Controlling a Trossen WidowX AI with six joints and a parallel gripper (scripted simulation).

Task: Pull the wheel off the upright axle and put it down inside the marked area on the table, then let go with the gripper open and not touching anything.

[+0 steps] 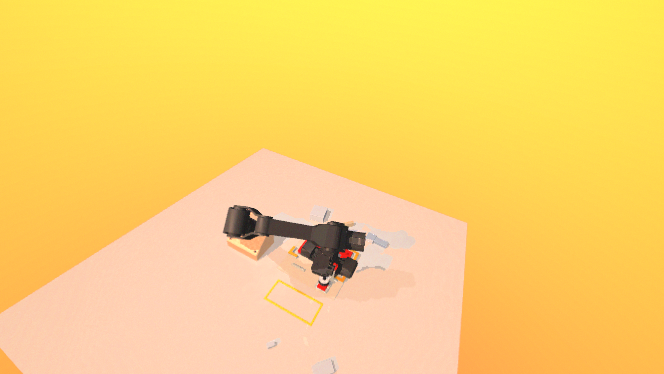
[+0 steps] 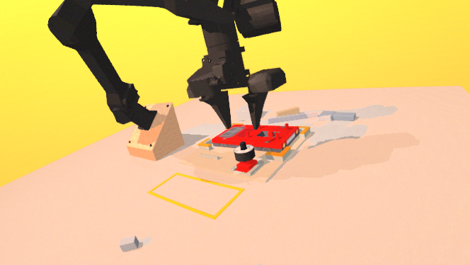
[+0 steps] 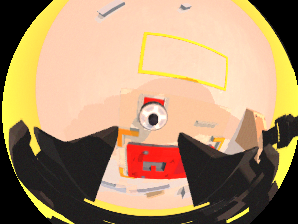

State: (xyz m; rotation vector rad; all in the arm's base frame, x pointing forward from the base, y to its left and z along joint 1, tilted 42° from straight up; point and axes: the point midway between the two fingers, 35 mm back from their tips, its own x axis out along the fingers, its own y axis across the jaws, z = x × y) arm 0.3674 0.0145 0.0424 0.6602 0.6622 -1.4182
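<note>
Now: the dark wheel 50 mm below my gripper tip and 10 mm behind it. From my gripper tip the other things lie so: black axle (60 mm below, 10 mm behind).
</note>
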